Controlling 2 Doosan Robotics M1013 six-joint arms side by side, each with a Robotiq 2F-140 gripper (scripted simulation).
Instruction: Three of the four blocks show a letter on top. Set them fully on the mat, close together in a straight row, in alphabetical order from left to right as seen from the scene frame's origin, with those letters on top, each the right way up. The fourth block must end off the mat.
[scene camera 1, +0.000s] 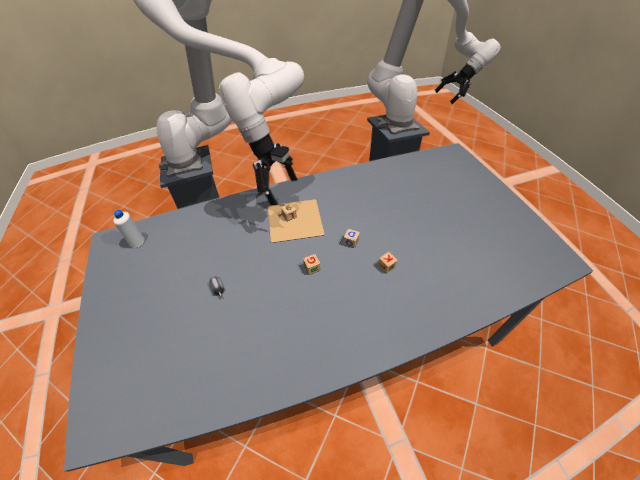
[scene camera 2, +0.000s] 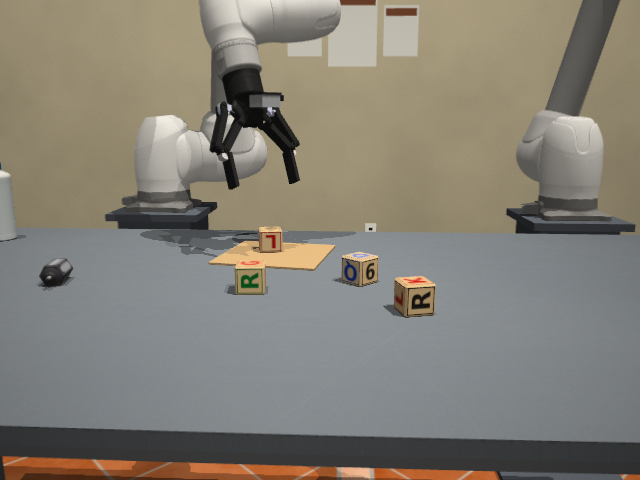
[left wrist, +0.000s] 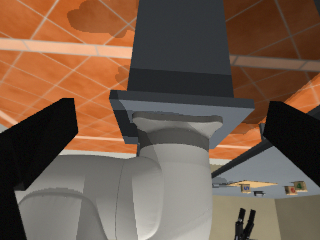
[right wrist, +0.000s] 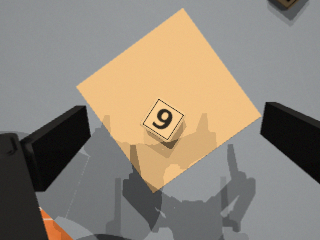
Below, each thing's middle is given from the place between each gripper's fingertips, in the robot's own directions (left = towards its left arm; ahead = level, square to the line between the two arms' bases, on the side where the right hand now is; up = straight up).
Now: the mat (scene camera 2: 296, 256) 2 cm ahead of my right hand (scene camera 2: 265, 184), 2 cm to the left of it and 14 cm below it. The rest, counted from my right hand: d block (scene camera 2: 360, 269) 19 cm ahead, 19 cm to the left, 12 cm below; g block (scene camera 2: 250, 275) 26 cm ahead, 3 cm to the left, 12 cm below; k block (scene camera 2: 413, 296) 33 cm ahead, 27 cm to the left, 12 cm below.
My left hand is 80 cm short of the d block, 88 cm to the left of it and 10 cm above it. The rest, counted from my left hand: g block: 87 cm ahead, 105 cm to the right, 10 cm below; then k block: 94 cm ahead, 80 cm to the right, 10 cm below; then mat: 62 cm ahead, 105 cm to the right, 12 cm below.
